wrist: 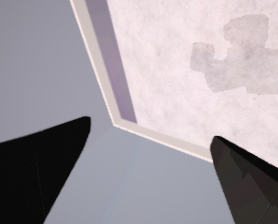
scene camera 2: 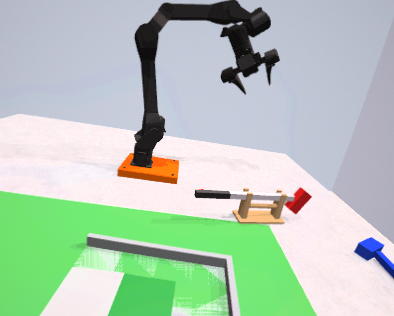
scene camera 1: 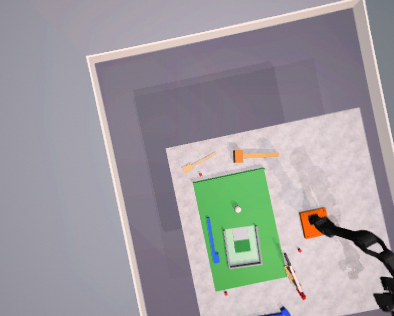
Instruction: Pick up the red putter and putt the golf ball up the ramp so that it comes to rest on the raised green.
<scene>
My gripper (scene camera 2: pixel 257 89) is open and holds nothing.
My gripper is seen too in the wrist view (wrist: pixel 151 132).
</scene>
